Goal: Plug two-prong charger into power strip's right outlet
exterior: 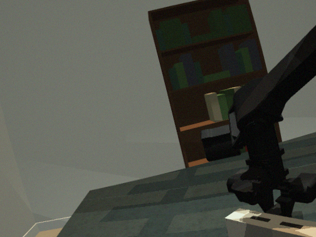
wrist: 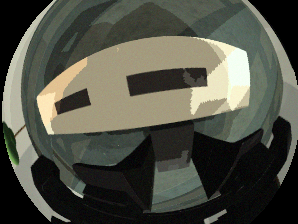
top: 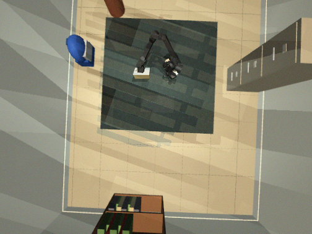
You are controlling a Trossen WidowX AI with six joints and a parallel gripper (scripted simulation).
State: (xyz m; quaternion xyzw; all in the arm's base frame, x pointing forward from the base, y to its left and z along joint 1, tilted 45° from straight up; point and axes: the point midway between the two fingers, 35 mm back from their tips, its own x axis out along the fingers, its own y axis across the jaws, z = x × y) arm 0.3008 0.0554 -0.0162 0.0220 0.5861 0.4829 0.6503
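Right now my gripper tip is 1 cm to the right of the dark charger, 1 cm below it and 1 cm short of it.
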